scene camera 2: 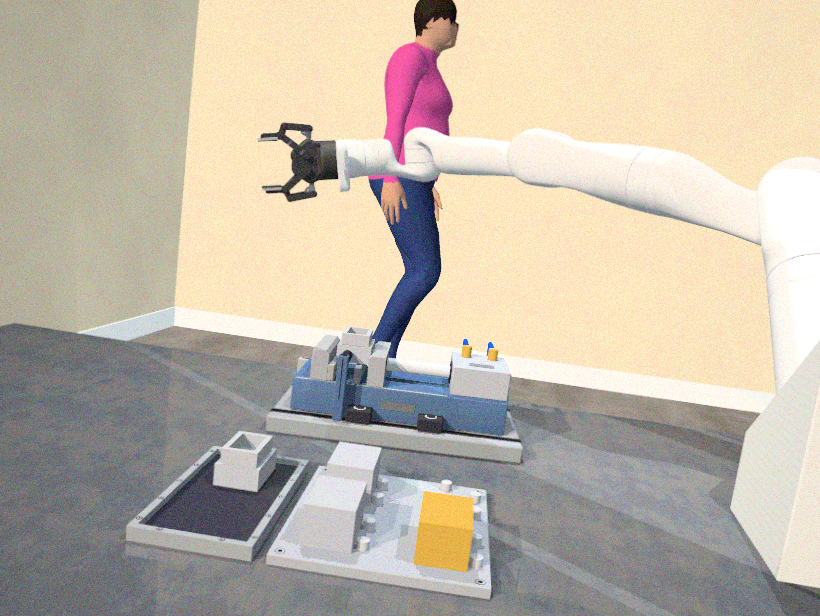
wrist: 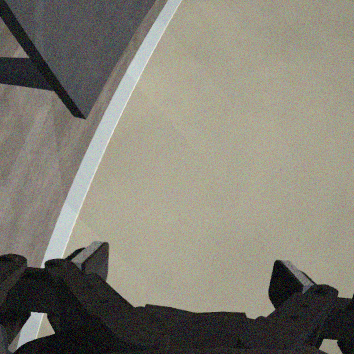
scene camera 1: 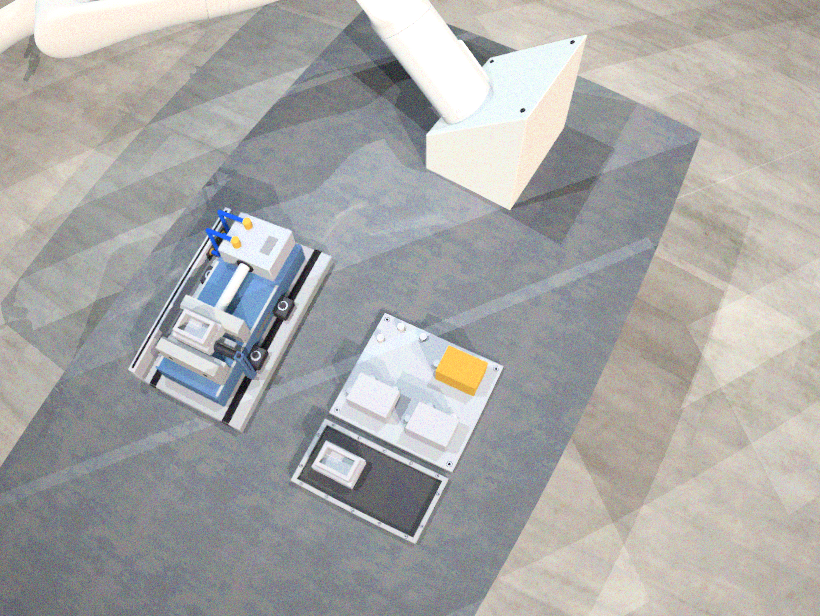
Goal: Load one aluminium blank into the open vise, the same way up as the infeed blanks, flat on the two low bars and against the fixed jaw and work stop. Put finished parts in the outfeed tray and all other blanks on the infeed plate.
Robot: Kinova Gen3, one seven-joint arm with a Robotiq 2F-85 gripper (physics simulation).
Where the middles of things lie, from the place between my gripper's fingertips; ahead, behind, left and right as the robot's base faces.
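Looking at the outfeed tray (scene camera 2: 194, 513), I see my gripper well above it, well to the right of it and a good way past it. Going by their middles, the tray is the nearest to my gripper of the things named here. The infeed plate (scene camera 2: 390, 558) is 320 mm below my hand, 750 mm to the left of it and 350 mm behind it. As for the brass blank (scene camera 2: 445, 530), it is far below my hand, far to the left of it and far behind it, and going by their middles the blank is, of the things named here, the farthest from my gripper.
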